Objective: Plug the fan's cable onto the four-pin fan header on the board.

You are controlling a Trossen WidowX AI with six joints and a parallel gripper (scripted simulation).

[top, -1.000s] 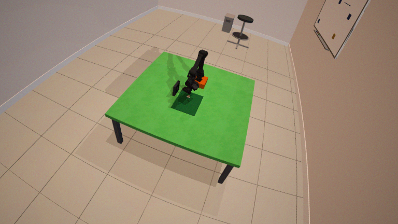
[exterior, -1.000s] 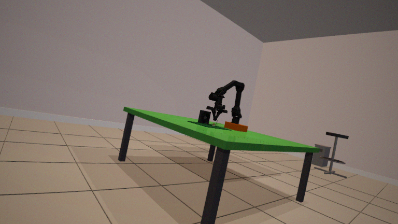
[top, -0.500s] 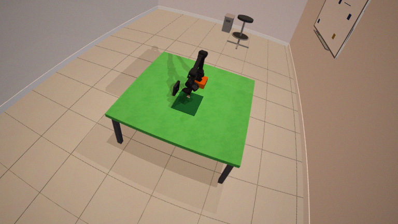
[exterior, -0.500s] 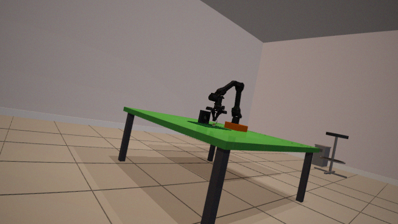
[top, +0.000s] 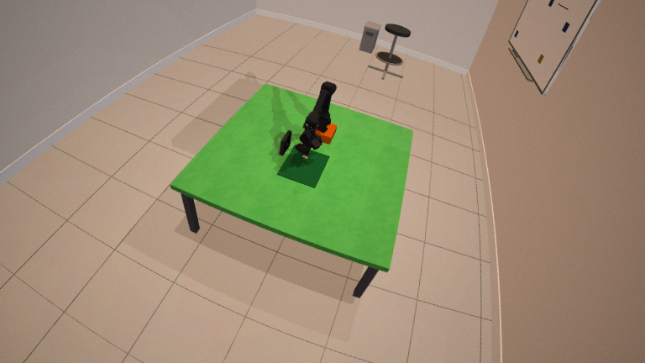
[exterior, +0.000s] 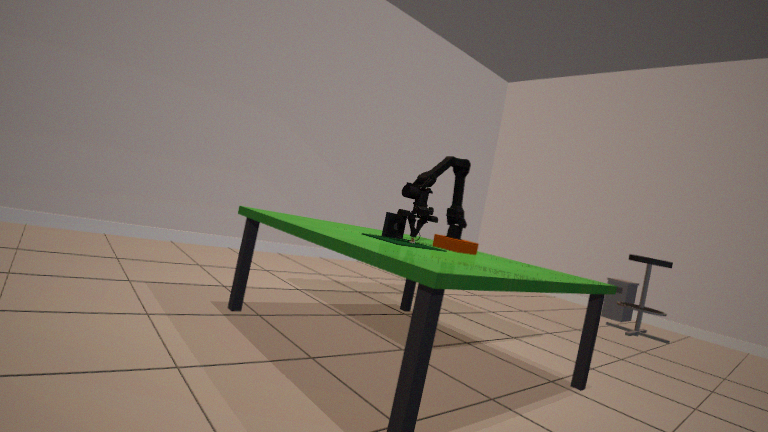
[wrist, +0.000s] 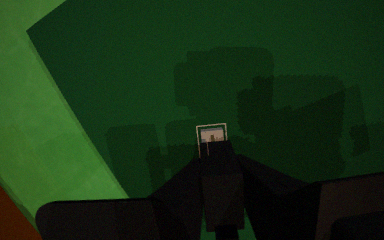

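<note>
The dark fan plug is 1 cm to the right of my gripper tip and 1 cm above it. Also, from my gripper tip: black fan: 14 cm to the right, 2 cm ahead, 2 cm above; pale fan header: 4 cm below, 1 cm to the right; dark green board: 6 cm below, 6 cm ahead, 3 cm to the left.
</note>
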